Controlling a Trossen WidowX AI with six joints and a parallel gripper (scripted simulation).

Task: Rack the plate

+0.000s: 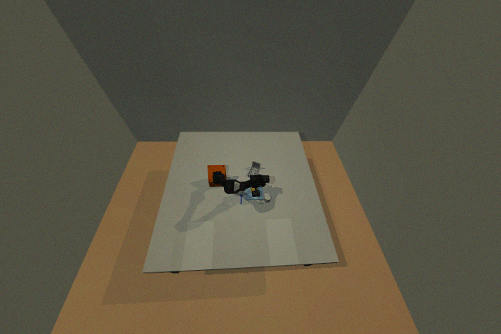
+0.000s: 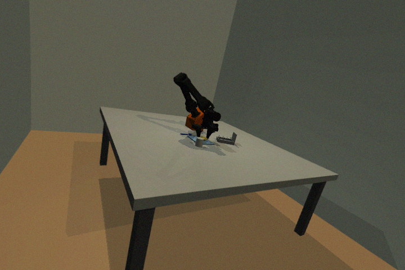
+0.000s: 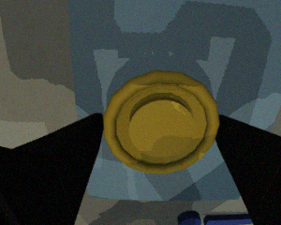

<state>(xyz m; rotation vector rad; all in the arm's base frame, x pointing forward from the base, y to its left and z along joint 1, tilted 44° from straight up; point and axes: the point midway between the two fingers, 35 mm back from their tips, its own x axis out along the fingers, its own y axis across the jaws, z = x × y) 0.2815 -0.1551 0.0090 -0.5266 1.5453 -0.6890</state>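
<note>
Now: the dish rack 3 cm ahead of my gripper tip, 19 cm to the left of it and 2 cm above it. Also, from my gripper tip: plate (1 cm above); then blue spoon (12 cm behind, 5 cm to the right); then cup (9 cm ahead, 10 cm to the right, 2 cm above).
</note>
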